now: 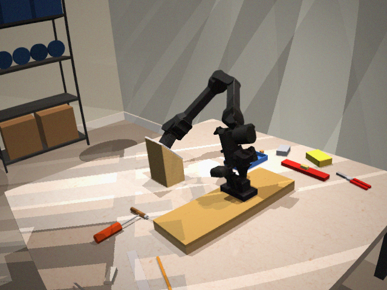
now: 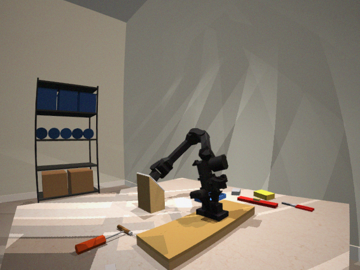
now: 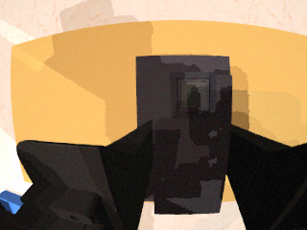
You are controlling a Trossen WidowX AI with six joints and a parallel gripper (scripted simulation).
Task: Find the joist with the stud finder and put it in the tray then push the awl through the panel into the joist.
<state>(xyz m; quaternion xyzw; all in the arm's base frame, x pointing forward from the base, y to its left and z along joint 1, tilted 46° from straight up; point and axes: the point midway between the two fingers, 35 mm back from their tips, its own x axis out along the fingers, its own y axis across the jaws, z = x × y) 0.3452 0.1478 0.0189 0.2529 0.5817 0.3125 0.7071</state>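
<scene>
Now: gripper tip 250 mm past the blue tray, 220 mm to the right of it and 50 mm above it. Round my gripper tip: stud finder 10 mm ahead, 20 mm above; then red level 20 mm behind, 360 mm to the left, 50 mm below; then awl 130 mm behind, 320 mm to the right, 60 mm below.
</scene>
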